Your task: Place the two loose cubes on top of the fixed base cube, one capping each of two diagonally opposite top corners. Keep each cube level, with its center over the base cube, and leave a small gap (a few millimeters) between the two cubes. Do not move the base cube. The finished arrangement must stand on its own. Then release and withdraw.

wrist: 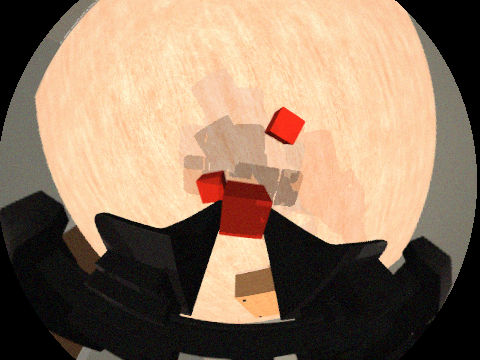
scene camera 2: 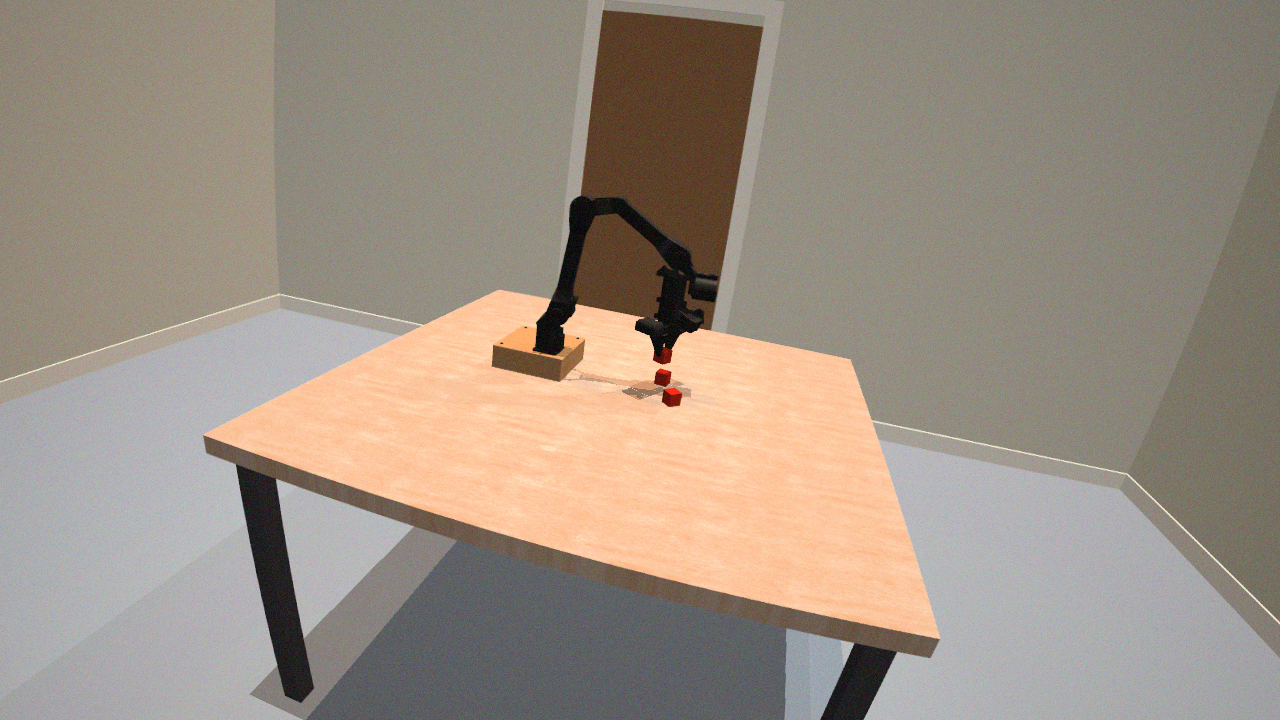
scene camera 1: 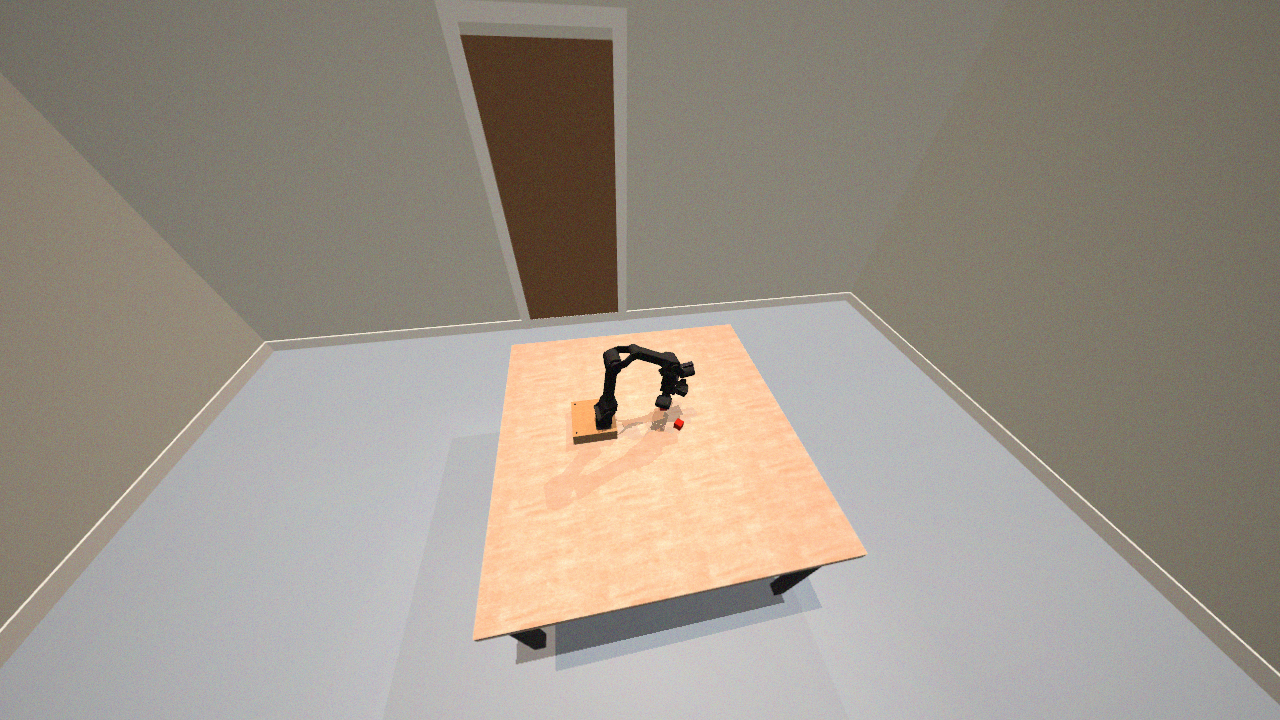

Labels:
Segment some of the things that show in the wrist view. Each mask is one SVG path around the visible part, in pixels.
The gripper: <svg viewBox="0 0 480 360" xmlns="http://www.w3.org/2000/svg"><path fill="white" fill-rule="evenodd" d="M0 209L1 229L13 271L48 331L81 347L99 352L105 349L121 360L177 360L179 353L209 359L275 360L275 356L307 351L312 360L399 360L431 325L453 283L451 256L424 236L407 243L401 251L405 263L392 275L379 260L388 241L329 244L272 208L263 236L280 320L289 321L213 323L180 313L192 316L219 235L223 200L164 228L149 227L109 212L97 213L96 229L107 252L97 259L97 268L91 275L79 267L61 236L69 223L64 205L43 189Z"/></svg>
A red cube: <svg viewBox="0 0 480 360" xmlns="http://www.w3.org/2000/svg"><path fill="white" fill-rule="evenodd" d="M227 180L223 204L221 204L220 235L251 237L251 239L261 240L272 209L271 197L265 191L264 185Z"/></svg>

